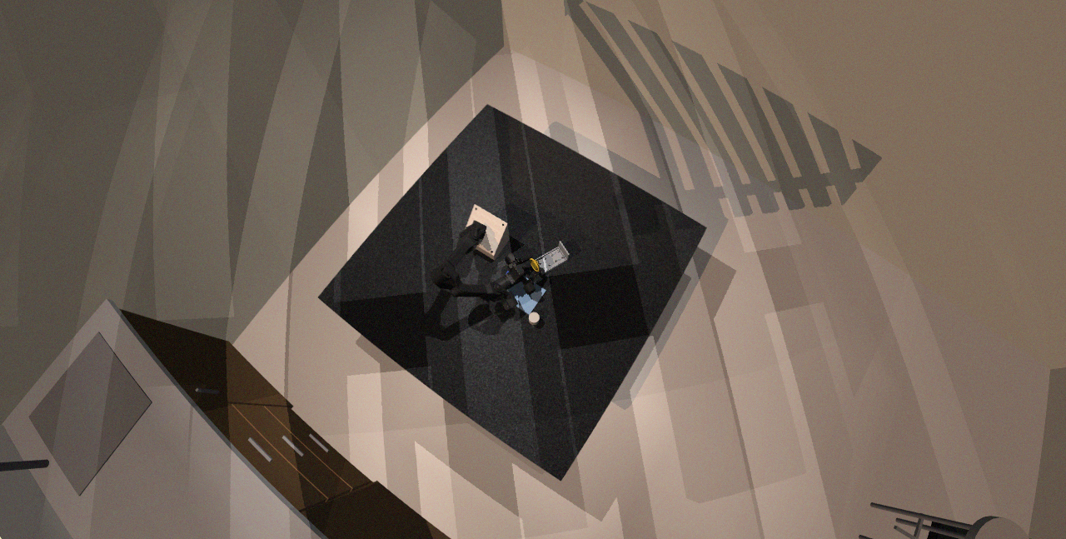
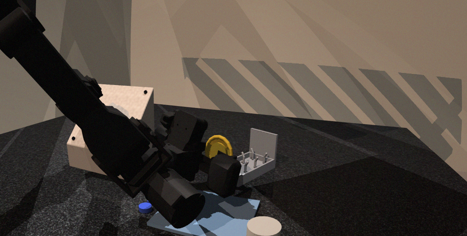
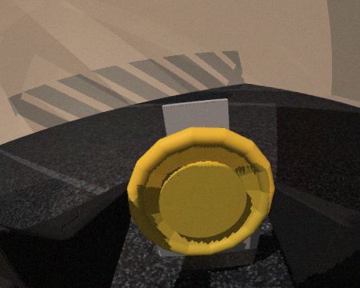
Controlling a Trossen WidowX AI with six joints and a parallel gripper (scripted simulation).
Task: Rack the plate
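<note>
My gripper tip is 60 mm to the right of the grey dish rack, 40 mm short of it and 40 mm above it. The rest, counted from my gripper tip: blue spoon: 120 mm to the right, 100 mm behind, 60 mm below; then light blue mat: 120 mm to the right, 60 mm below, 10 mm ahead; then yellow plate: 10 mm to the right.
</note>
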